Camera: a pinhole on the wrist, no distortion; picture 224 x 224 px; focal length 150.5 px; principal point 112.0 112.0 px. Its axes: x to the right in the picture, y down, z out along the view. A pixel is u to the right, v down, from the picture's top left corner.
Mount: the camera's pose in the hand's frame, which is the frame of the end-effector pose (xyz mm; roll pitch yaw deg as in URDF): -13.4 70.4 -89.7 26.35 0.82 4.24
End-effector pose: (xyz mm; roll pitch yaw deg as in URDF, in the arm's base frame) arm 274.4 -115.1 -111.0 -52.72 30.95 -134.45
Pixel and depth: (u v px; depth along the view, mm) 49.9 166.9 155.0
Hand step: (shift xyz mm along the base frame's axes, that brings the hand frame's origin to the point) 104.8 -19.9 44.3
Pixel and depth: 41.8 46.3 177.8
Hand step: 2.6 33.7 118.8
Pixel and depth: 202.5 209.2 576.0
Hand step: 128.7 -685.9 13.0
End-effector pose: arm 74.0 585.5 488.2 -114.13 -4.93 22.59
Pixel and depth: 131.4 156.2 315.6
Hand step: -37.3 207.9 -107.4
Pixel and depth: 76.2 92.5 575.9
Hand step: -295.3 383.2 65.9
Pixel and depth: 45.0 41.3 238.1
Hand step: -150.1 75.3 90.2
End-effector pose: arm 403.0 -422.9 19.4 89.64 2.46 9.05
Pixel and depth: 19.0 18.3 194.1
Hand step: -115.7 -52.0 -126.9
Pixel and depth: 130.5 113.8 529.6
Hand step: 128.9 -372.0 -153.7
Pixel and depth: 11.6 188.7 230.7
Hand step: -131.6 -194.1 70.3
